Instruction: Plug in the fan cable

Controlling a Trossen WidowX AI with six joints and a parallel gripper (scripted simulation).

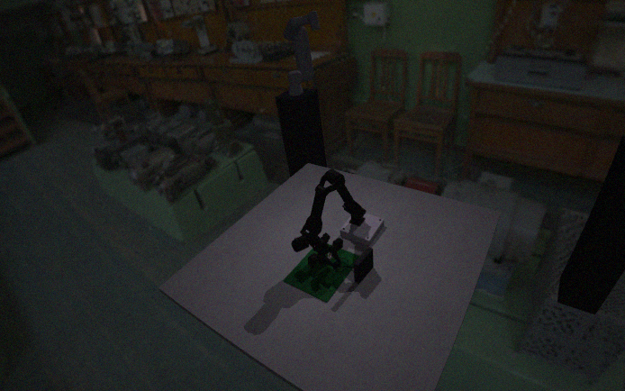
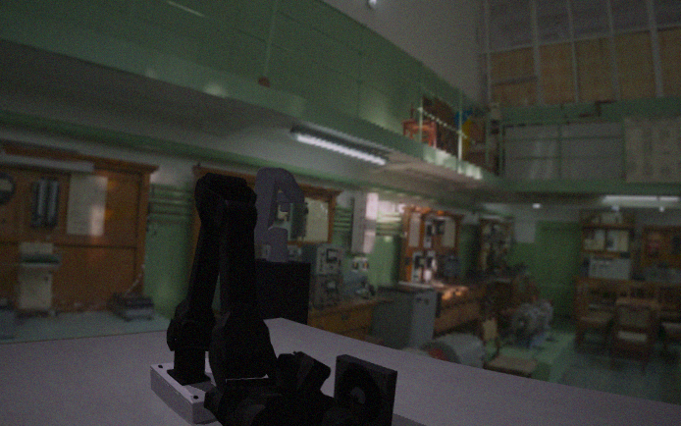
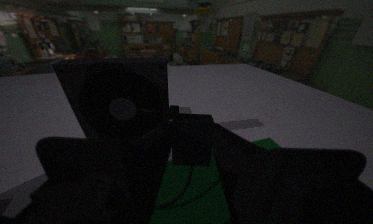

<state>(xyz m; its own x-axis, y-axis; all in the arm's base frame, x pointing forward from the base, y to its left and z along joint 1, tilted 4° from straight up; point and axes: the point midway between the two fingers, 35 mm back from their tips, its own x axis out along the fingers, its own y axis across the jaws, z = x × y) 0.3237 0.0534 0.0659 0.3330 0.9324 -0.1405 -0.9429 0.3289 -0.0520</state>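
Now: gripper tip 9 cm to the left of the green board and 9 cm above it. Round my gripper tip: black fan 7 cm behind, 9 cm to the left, 2 cm below; dark plug 1 cm to the right, 1 cm below.
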